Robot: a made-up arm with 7 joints.
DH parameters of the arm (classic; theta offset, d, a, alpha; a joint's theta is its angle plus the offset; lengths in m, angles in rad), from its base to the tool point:
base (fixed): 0 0 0 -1.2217
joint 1: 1.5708 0 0 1.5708
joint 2: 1.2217 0 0 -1.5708
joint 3: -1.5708 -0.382 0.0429 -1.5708
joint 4: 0 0 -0.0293 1.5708
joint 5: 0 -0.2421 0 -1.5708
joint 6: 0 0 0 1.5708
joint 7: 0 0 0 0
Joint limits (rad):
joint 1: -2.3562..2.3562
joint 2: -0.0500..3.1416
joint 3: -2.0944..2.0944
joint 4: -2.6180..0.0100
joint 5: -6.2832..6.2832
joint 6: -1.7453..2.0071
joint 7: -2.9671..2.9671
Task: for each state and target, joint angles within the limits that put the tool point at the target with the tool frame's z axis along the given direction. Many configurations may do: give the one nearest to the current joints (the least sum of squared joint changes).
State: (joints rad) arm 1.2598 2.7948 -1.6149 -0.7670 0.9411 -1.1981 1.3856
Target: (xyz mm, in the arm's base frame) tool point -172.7 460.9 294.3 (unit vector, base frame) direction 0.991 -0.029 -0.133
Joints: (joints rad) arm 1.6545 1.9954 -2.0094 -1.0971 0.7541 -0.6163 1.3856
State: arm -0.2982 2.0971 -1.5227 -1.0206 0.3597 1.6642 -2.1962
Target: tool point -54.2 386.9 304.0 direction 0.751 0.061 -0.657
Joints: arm -0.3591 2.8699 -1.5598 -1.6000 0.5428 1.9752 -2.1962
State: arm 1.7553 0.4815 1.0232 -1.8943 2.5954 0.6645 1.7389
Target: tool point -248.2 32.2 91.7 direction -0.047 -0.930 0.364
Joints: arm 2.3562 -0.0464 0.8697 -2.6161 3.1899 -0.1970 1.7389
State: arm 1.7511 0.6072 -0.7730 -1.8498 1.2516 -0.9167 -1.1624
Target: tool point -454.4 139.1 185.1 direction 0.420 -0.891 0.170
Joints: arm 2.3562 1.1558 -0.6104 -1.5173 2.1451 -1.3498 -1.1624
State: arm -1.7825 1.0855 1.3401 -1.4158 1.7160 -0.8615 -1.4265
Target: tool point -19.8 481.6 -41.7 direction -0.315 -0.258 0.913
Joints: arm -2.2700 1.6751 2.0944 -1.6594 1.4307 -0.6934 -1.4265
